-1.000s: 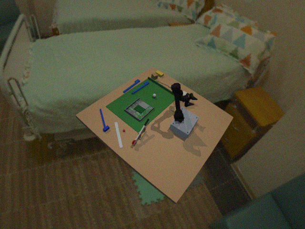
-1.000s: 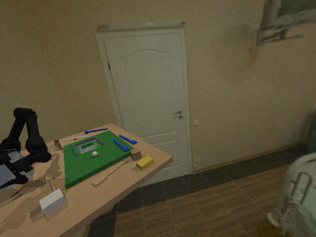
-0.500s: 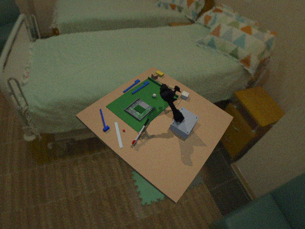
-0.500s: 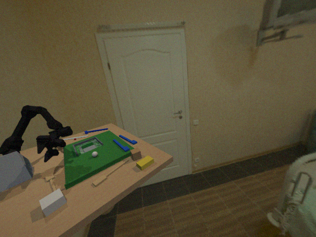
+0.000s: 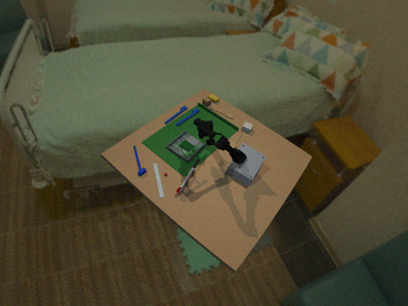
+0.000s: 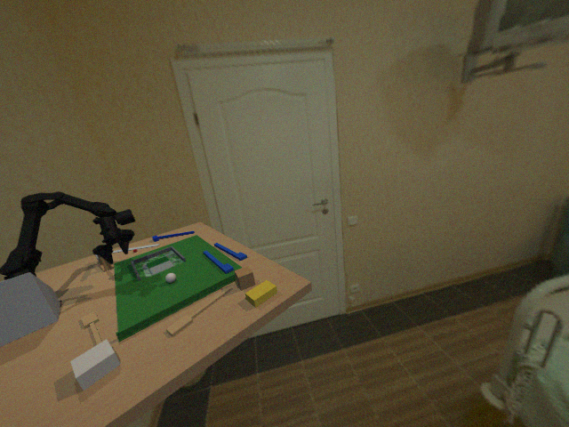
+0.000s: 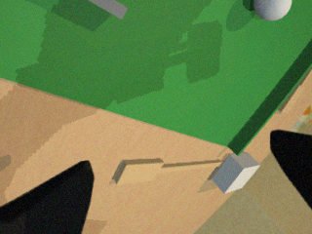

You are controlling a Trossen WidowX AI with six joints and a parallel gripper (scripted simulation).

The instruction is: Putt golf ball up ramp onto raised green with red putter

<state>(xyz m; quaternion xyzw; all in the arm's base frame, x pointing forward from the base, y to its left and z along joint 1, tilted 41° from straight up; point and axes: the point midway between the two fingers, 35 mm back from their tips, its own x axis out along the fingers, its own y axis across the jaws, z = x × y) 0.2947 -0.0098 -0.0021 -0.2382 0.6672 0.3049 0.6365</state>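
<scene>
Right now my gripper tip is 90 mm past the red putter, 380 mm to the right of it and 70 mm above it. The rest, counted from my gripper tip: white golf ball: 150 mm ahead, 150 mm to the right, 110 mm below; small red ball: 60 mm ahead, 450 mm to the left, 130 mm below; white block: 110 mm behind, 440 mm to the right, 120 mm below.
</scene>
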